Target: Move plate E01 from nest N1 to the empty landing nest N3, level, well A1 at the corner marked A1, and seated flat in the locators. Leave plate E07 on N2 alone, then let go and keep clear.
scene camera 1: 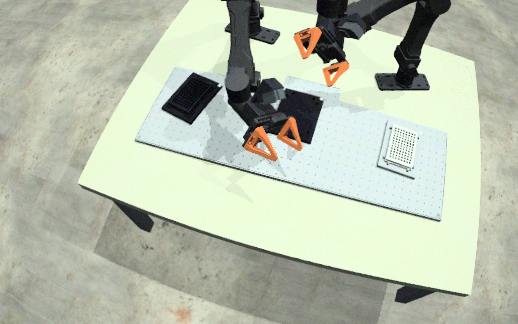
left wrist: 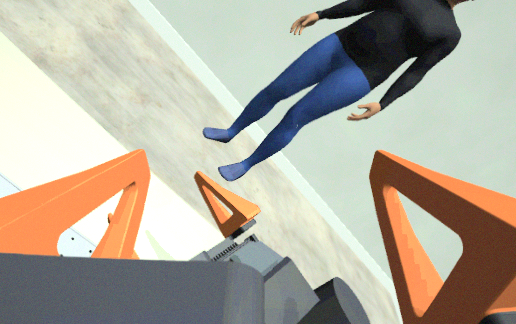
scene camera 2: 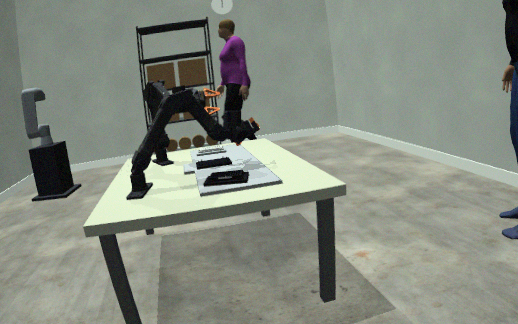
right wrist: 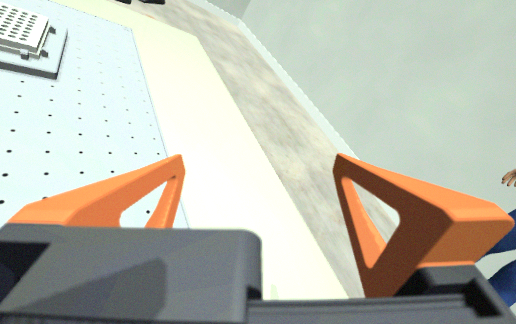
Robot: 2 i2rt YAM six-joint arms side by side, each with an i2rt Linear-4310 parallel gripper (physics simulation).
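A white plate (scene camera 1: 401, 146) (scene camera 2: 211, 150) (right wrist: 22, 25) sits on a light grey nest (scene camera 1: 383, 160) (right wrist: 55, 62) at the right in scene camera 1. A dark plate (scene camera 1: 190, 95) sits on a black nest (scene camera 1: 190, 118) at the left. A black nest (scene camera 1: 311, 112) (scene camera 2: 214, 162) between them shows no plate on its visible part; the right arm partly hides it. Plate and nest labels are unreadable. My right gripper (scene camera 1: 288, 154) (scene camera 2: 247, 134) (right wrist: 258, 162) is open and empty above the board's front. My left gripper (scene camera 1: 318, 71) (scene camera 2: 218, 101) (left wrist: 259, 162) is open and empty, raised behind the middle nest.
The nests stand on a perforated board (scene camera 1: 345, 165) on a pale table (scene camera 1: 280, 215). The right gripper's finger shows beyond the left gripper's fingers in the left wrist view. People (scene camera 2: 234, 60) (left wrist: 320, 80), a shelf rack (scene camera 2: 172, 26) and a black pedestal (scene camera 2: 51, 170) stand off the table.
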